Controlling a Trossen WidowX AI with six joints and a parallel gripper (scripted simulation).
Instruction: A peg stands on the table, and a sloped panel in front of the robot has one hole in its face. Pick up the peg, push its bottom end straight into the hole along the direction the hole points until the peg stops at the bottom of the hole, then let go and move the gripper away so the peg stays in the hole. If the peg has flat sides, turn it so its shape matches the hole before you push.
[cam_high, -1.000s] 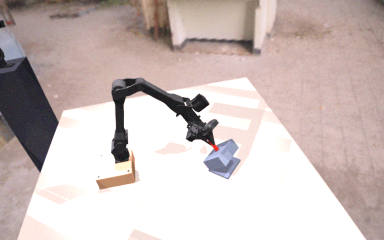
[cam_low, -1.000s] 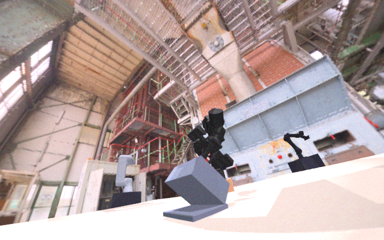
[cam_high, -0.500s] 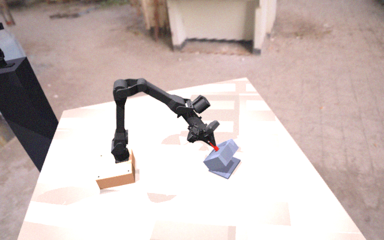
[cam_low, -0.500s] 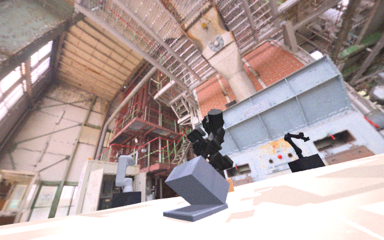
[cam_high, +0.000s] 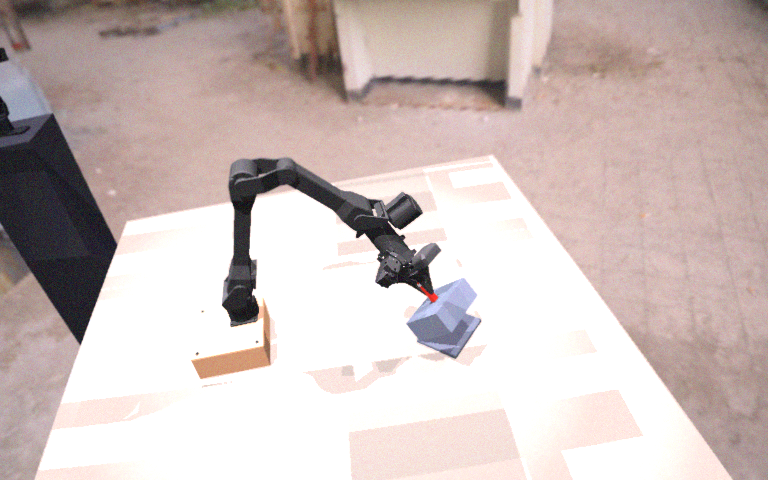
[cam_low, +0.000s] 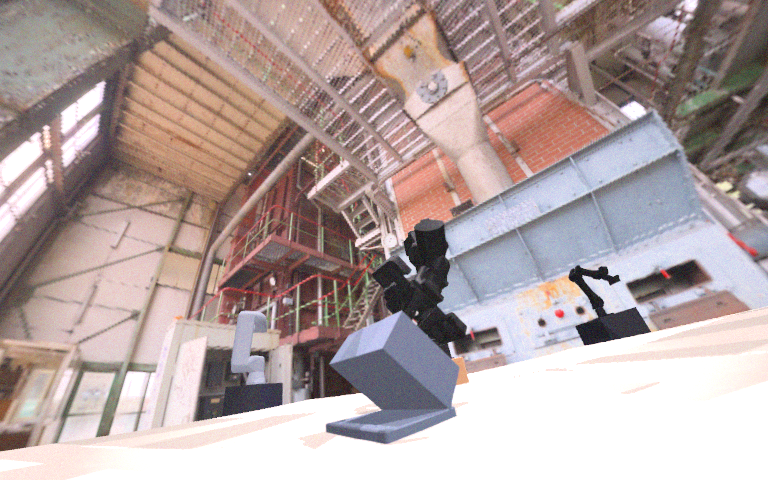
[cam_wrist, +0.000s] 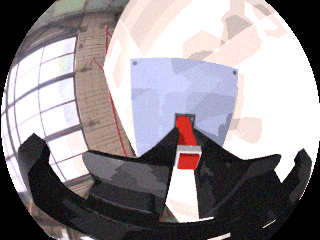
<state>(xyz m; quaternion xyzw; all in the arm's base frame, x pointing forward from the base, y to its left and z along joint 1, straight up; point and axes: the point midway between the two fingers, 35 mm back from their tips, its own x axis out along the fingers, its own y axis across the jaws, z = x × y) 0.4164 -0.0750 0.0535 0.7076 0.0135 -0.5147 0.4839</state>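
Right now the sloped panel is 20 mm ahead of my gripper tip, 20 mm to the right of it and 30 mm below it. Round my gripper tip: red peg 10 mm behind, 10 mm to the left, 10 mm above.
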